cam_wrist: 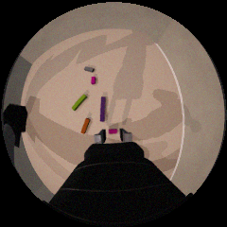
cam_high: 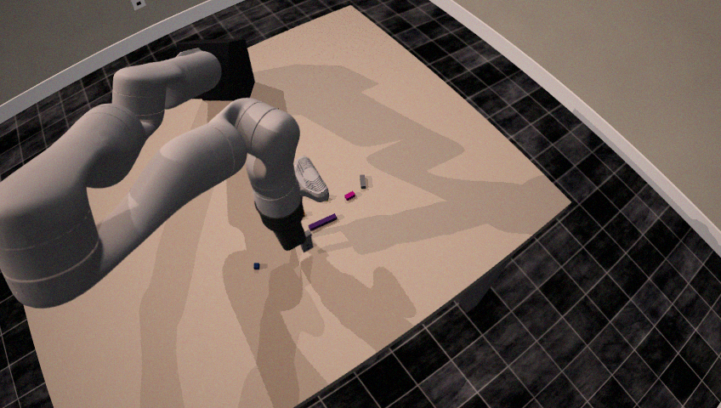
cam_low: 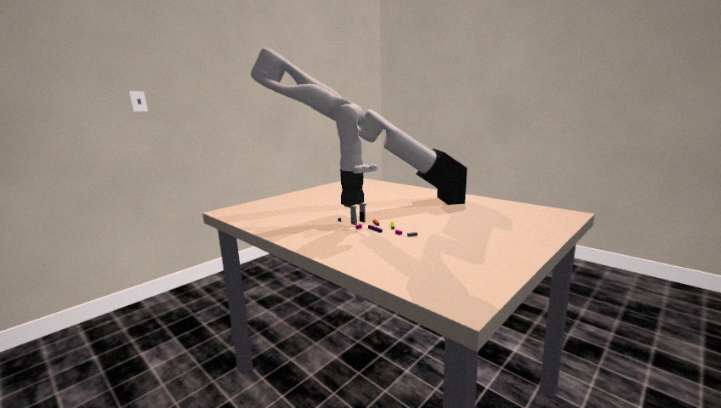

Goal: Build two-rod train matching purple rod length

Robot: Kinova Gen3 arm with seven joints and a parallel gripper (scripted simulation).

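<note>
Now: hand 6 cm to the right of the purple rod and 3 cm above it. Also, from my hand: lime rod: 11 cm to the left, 5 cm behind, 3 cm below; orange rod: 6 cm behind, 4 cm to the left, 3 cm below; small blue rod: 9 cm to the right, 4 cm behind, 3 cm below.
</note>
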